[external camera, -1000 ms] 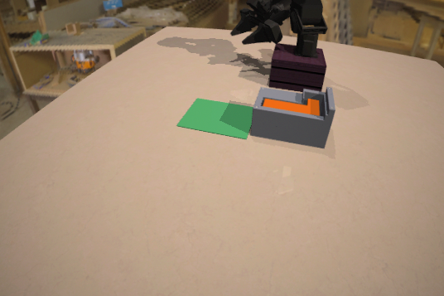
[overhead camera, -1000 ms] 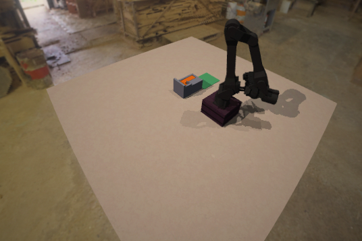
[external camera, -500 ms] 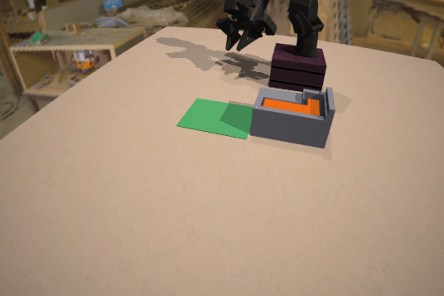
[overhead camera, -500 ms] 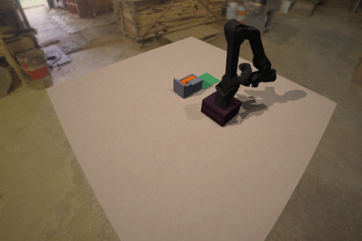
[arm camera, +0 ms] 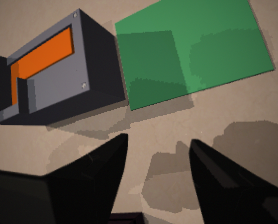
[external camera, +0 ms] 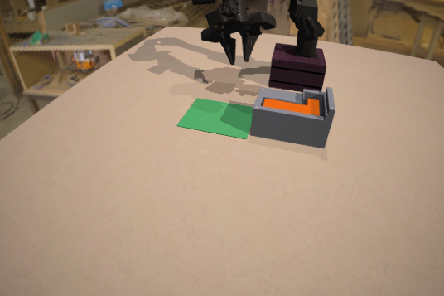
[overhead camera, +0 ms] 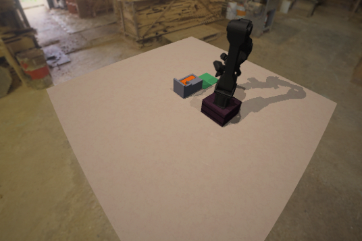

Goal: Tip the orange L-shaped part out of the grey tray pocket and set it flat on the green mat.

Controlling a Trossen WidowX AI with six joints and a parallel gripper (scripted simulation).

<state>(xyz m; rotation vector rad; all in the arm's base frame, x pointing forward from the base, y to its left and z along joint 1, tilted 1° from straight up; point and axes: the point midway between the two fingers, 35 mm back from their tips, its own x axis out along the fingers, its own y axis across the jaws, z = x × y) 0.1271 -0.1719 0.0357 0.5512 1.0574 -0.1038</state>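
Now: the orange L-shaped part 140 mm to the left of my gripper tip, 110 mm ahead of it and 40 mm below it. Round my gripper tip: green mat: 100 mm below, 100 mm ahead, 20 mm to the right.
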